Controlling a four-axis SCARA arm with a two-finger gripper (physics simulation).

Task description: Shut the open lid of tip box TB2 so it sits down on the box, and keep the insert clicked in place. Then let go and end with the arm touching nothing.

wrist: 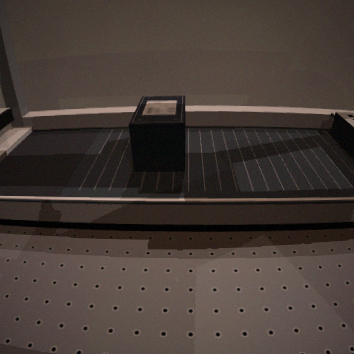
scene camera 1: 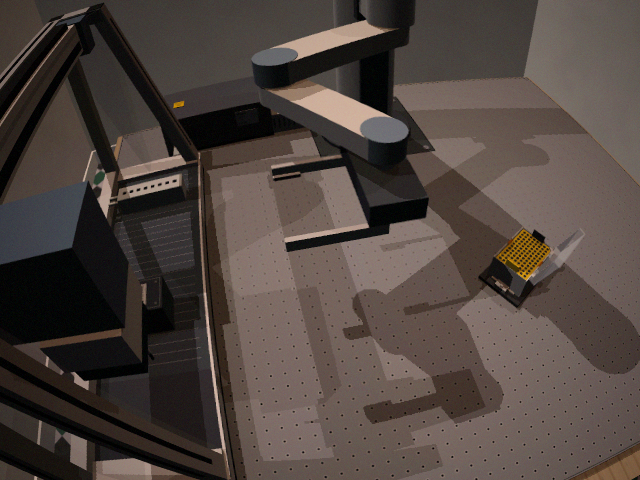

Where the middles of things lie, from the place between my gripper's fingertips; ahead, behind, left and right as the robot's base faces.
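The yellow insert (scene camera 1: 526,251) is 16 cm below my hand, 8 cm ahead of it and 45 cm to the left of it. There's also a clear lid (scene camera 1: 554,261), and that's 12 cm below my hand, 49 cm to the left of it and 14 cm ahead.
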